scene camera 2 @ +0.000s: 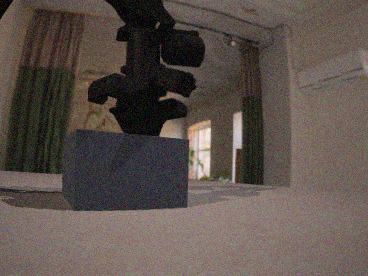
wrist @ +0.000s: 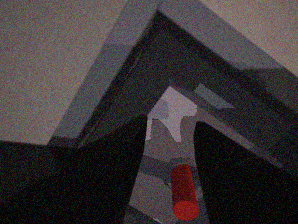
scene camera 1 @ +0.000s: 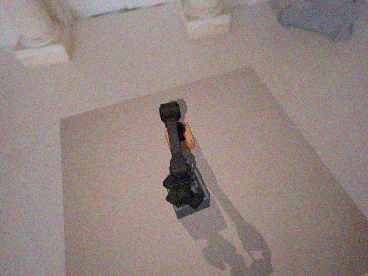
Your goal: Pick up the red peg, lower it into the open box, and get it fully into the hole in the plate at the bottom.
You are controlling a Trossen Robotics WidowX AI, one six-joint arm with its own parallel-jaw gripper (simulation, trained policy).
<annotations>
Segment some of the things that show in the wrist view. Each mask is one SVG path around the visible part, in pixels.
My gripper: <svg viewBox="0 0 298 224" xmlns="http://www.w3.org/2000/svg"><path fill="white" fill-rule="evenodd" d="M197 121L193 136L195 162L210 224L298 224L298 176L293 176L266 162L260 156L207 123ZM148 117L140 115L104 137L79 149L1 140L0 224L123 224L143 157Z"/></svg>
A red peg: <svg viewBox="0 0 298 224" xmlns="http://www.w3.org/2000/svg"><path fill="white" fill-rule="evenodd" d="M180 164L171 171L172 208L176 218L189 221L197 216L198 206L190 166L188 164Z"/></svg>
</annotations>
